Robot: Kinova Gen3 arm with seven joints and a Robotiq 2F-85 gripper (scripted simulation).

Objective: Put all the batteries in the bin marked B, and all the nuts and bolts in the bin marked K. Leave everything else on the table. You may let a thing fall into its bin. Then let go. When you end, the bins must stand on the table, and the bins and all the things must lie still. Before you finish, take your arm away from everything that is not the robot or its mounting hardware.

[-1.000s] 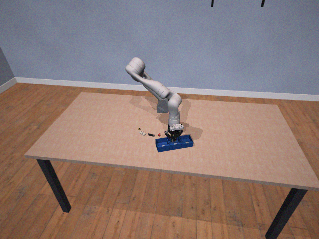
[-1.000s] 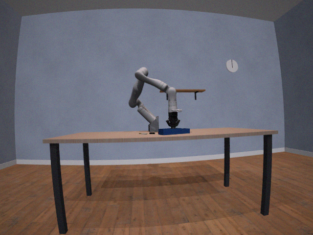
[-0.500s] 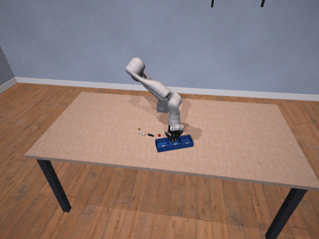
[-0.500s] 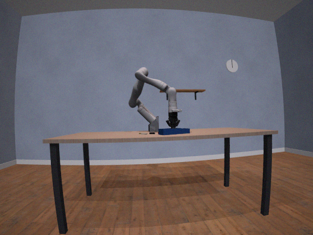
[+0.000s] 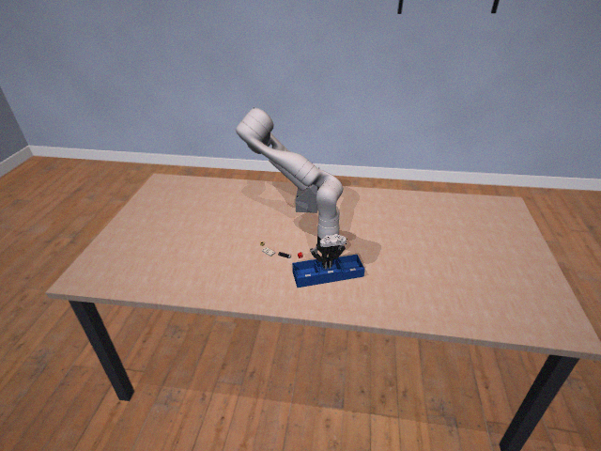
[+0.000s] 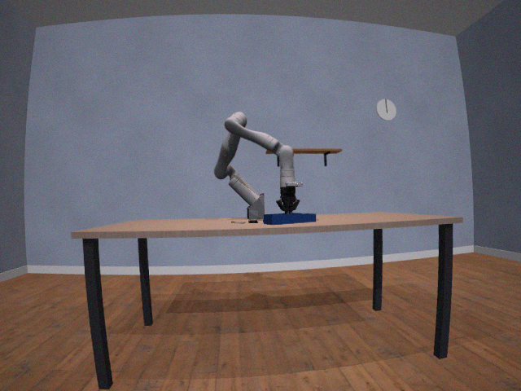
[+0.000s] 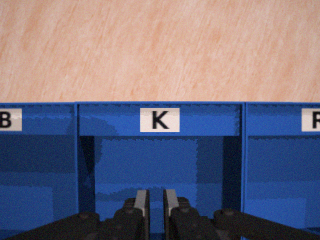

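Now: the blue bin 20 mm ahead of my hand and 10 mm below it. Also, from my hand: red die (70 mm behind, 110 mm to the right, 30 mm below); then grey nut (60 mm behind, 10 mm to the left, 30 mm below); then blue battery (90 mm behind, 50 mm to the right, 30 mm below).
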